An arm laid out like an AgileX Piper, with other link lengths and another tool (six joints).
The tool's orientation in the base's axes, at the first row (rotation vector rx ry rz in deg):
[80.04, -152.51, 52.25]
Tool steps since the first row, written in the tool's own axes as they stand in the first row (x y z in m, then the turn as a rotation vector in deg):
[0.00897, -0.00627, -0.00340, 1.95, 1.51, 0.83]
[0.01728, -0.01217, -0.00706, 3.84, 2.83, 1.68]
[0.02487, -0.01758, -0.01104, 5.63, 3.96, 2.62]
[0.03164, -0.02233, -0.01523, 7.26, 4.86, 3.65]
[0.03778, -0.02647, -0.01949, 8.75, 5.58, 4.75]
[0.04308, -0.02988, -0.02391, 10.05, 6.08, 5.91]
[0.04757, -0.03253, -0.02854, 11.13, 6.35, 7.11]
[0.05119, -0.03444, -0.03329, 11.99, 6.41, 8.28]
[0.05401, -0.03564, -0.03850, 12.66, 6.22, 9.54]
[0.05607, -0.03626, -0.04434, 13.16, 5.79, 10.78]
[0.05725, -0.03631, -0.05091, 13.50, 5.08, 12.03]
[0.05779, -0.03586, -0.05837, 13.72, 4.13, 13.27]
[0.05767, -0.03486, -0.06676, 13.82, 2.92, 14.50]
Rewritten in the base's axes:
[-0.00157, -0.00782, 0.00823, -2.10, -1.22, -0.93]
[-0.00310, -0.01485, 0.01632, -4.02, -2.49, -1.80]
[-0.00463, -0.02097, 0.02425, -5.71, -3.81, -2.67]
[-0.00623, -0.02608, 0.03182, -7.11, -5.15, -3.55]
[-0.00792, -0.03042, 0.03899, -8.27, -6.50, -4.43]
[-0.00969, -0.03372, 0.04571, -9.13, -7.83, -5.31]
[-0.01160, -0.03598, 0.05202, -9.68, -9.12, -6.16]
[-0.01358, -0.03721, 0.05784, -9.94, -10.31, -6.94]
[-0.01572, -0.03729, 0.06350, -9.88, -11.52, -7.72]
[-0.01801, -0.03624, 0.06919, -9.54, -12.70, -8.41]
[-0.02038, -0.03392, 0.07498, -8.89, -13.88, -9.01]
[-0.02297, -0.03046, 0.08110, -7.98, -15.07, -9.52]
[-0.02581, -0.02581, 0.08755, -6.81, -16.28, -9.92]

